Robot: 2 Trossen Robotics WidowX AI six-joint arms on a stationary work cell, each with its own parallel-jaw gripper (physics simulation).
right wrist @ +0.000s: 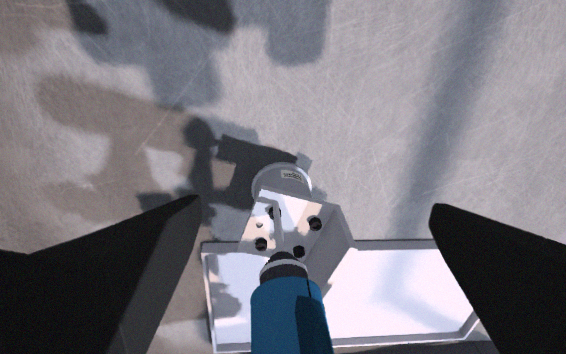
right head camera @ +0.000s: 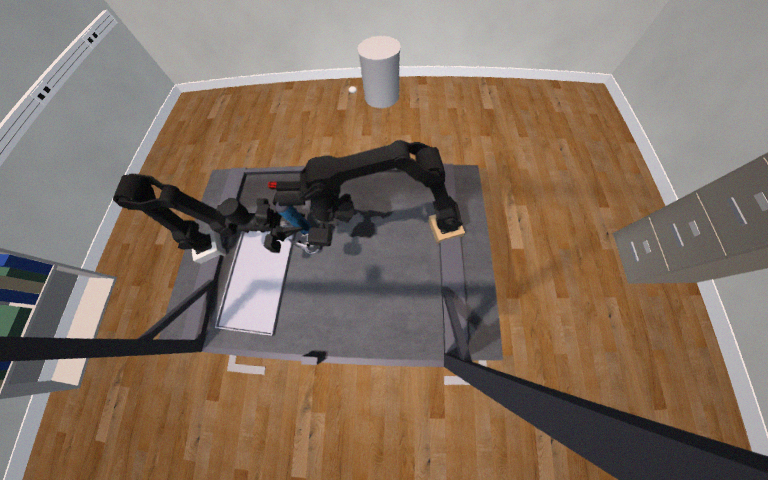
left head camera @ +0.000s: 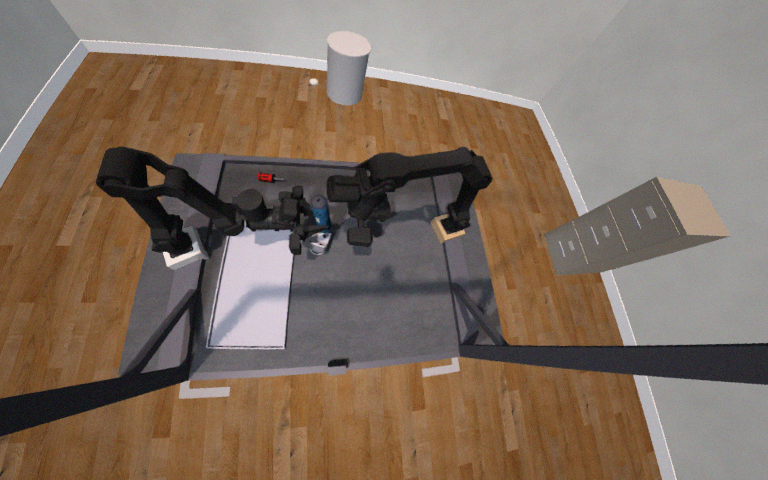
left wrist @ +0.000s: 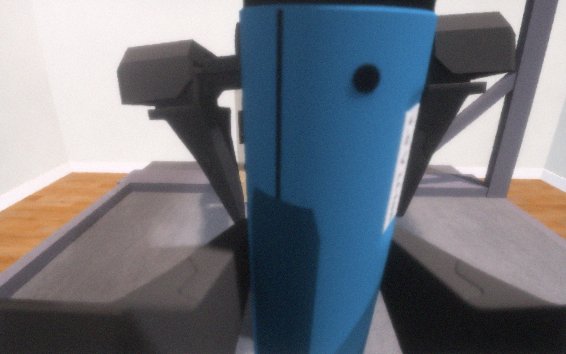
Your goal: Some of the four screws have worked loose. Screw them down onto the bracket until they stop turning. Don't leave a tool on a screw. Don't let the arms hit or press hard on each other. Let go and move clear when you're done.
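Places are measured from the left arm's base along level axes (x back, y right, z up), in metres.
Pixels of known places: left gripper, between the fingertips: (right head camera: 303,221) (left head camera: 328,220) (left wrist: 312,230); right gripper, between the fingertips: (right wrist: 316,210) (right head camera: 326,228) (left head camera: 350,227); left arm's base, origin of its link: (right head camera: 203,244) (left head camera: 179,245); right arm's base, origin of its link: (right head camera: 446,224) (left head camera: 450,225).
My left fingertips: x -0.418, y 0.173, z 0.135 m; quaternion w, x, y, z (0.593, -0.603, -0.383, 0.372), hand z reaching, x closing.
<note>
For each thing: its top centre in the pictures, then the offset to it from my left fingertips.
- blue power screwdriver, centre of its top: (left head camera: 323,199) (right head camera: 284,203) dx +0.013, dy -0.007, dz +0.113 m
- white tray, centre of its top: (right wrist: 360,305) (left head camera: 254,278) (right head camera: 256,272) dx +0.259, dy +0.008, dz -0.177 m
- red-handled screwdriver, centre of its top: (left head camera: 270,175) (right head camera: 278,183) dx +0.077, dy -0.324, dz -0.163 m
A blue power screwdriver (left head camera: 320,213) (right head camera: 293,217) (left wrist: 325,125) (right wrist: 287,312) stands nearly upright with its bit down. My left gripper (left head camera: 320,225) (right head camera: 300,227) (left wrist: 312,230) is shut on its blue body. The light metal bracket (left head camera: 320,243) (right wrist: 330,240) has several dark screws on its face; in the right wrist view they include a right one (right wrist: 315,223), a lower-left one (right wrist: 261,244) and an upper-left one (right wrist: 274,213). The bit end is beside the upper-left screw; I cannot tell whether they touch. My right gripper (left head camera: 369,219) (right head camera: 331,222) (right wrist: 316,210) is open and empty, above and beside the bracket.
A white tray (left head camera: 252,305) (right head camera: 252,291) (right wrist: 400,295) lies beside the bracket. A red-handled screwdriver (left head camera: 265,177) (right head camera: 272,185) lies near the table's far edge. The right arm reaches across the table, and its gripper is close to the blue tool and left gripper.
</note>
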